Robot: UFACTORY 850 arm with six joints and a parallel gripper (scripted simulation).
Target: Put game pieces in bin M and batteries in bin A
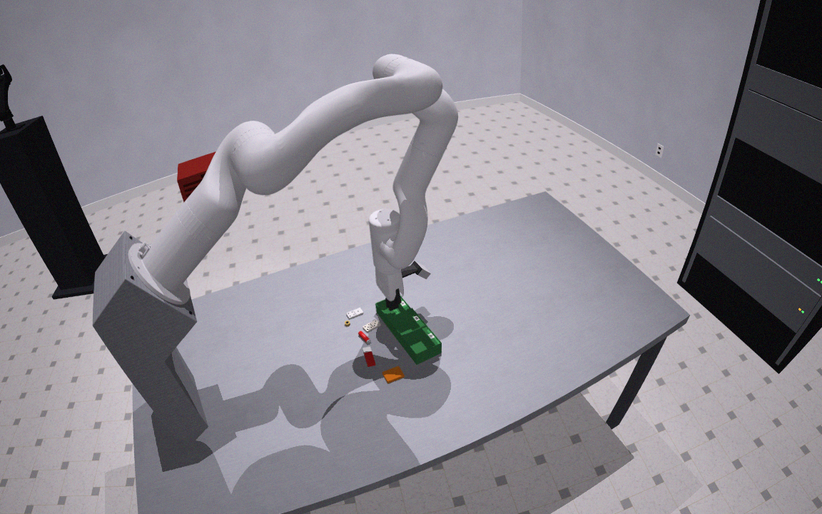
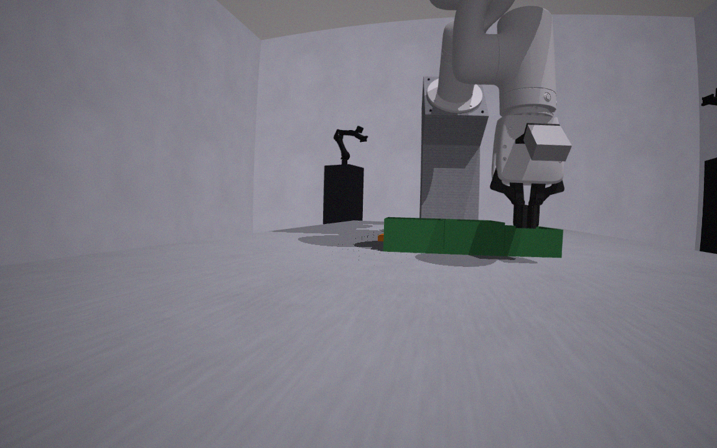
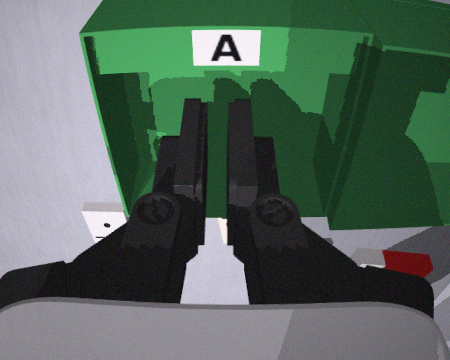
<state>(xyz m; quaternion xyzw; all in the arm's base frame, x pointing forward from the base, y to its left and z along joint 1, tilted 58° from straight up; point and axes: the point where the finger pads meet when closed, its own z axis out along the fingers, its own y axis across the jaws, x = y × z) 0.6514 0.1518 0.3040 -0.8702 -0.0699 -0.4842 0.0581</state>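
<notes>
Right now my hand is 100 mm past the red cylindrical battery, 80 mm to the left of it and 50 mm above it. Also, from my hand: orange flat block: 240 mm to the right, 50 mm below, 40 mm behind; green bin: 80 mm to the right, 30 mm below, 30 mm ahead; yellow nut: 150 mm behind, 50 mm below, 10 mm to the right.
</notes>
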